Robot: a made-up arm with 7 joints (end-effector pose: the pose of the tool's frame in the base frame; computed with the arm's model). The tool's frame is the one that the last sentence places. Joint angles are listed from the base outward.
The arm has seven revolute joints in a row. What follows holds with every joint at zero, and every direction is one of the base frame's. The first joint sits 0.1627 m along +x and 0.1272 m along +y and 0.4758 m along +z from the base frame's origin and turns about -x. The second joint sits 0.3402 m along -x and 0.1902 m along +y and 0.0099 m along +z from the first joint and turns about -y. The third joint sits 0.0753 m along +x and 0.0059 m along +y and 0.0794 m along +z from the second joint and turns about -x. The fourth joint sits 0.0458 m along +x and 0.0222 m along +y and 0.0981 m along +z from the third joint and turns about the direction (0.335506, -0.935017, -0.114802). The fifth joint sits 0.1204 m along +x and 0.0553 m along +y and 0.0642 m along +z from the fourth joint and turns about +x. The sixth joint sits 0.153 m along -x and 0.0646 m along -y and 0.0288 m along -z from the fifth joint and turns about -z. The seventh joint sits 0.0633 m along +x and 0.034 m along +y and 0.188 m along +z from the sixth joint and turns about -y. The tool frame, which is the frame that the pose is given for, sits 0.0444 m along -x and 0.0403 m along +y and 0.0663 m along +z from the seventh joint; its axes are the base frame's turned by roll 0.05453, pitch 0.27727 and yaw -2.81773 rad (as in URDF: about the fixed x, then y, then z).
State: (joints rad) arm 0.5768 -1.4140 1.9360 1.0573 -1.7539 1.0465 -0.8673
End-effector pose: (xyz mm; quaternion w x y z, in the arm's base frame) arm -446.6 425.2 191.0 0.4528 0.3198 -0.6915 -0.4632
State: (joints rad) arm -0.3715 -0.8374 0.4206 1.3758 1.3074 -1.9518 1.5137
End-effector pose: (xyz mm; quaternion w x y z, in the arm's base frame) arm -60.8 294.2 514.7 0.0779 0.7277 0.5039 0.4589
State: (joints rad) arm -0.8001 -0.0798 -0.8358 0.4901 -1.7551 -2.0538 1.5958
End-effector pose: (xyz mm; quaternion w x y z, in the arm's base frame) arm -174.8 -26.2 857.7 0.4391 0.6117 0.5596 -0.3461
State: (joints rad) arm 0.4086 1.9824 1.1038 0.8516 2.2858 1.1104 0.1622
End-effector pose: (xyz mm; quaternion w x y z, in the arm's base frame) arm -386.5 379.4 547.5 0.5701 0.5629 0.1987 -0.5645
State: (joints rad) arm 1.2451 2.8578 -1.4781 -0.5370 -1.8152 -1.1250 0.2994
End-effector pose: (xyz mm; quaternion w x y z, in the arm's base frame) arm -311.1 -177.2 287.1 0.3909 0.3874 -0.6735 0.4935
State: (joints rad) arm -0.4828 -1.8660 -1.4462 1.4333 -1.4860 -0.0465 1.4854
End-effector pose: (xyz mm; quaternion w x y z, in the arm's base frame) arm 80.5 235.6 430.5 0.0988 -0.1191 -0.4005 -0.9031
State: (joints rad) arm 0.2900 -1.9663 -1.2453 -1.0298 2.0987 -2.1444 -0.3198
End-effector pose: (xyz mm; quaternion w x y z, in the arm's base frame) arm -156.1 135.1 482.9 0.5263 -0.3317 -0.3410 0.7048
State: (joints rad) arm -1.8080 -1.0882 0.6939 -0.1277 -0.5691 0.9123 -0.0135
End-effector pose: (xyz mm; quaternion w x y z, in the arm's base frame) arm 121.5 39.9 1036.5 0.2744 0.0410 0.1847 -0.9428
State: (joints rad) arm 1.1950 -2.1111 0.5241 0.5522 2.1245 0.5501 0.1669
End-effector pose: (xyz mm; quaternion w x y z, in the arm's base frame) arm -125.4 -16.3 278.3 0.8127 0.0431 -0.0492 0.5789
